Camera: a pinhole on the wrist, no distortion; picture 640 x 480 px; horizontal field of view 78.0 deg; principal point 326.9 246.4 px. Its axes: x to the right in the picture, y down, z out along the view. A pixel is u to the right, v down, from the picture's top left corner.
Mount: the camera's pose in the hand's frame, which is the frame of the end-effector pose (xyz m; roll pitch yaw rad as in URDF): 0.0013 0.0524 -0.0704 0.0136 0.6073 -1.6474
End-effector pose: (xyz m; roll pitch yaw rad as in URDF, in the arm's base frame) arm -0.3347 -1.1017 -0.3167 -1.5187 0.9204 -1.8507
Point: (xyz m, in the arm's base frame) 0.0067 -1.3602 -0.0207
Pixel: 330 174
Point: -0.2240 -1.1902 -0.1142
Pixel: 408 103
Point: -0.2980 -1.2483 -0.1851
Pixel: 482 238
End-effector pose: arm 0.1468 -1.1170 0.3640 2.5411 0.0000 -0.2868
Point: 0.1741 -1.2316 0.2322
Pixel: 136 363
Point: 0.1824 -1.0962 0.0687
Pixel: 357 299
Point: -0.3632 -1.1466 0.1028
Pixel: outside the picture
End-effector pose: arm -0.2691 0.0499 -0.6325 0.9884 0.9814 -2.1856
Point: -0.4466 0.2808 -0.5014
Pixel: 331 102
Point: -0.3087 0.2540 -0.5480
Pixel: 456 35
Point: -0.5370 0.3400 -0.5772
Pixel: 357 194
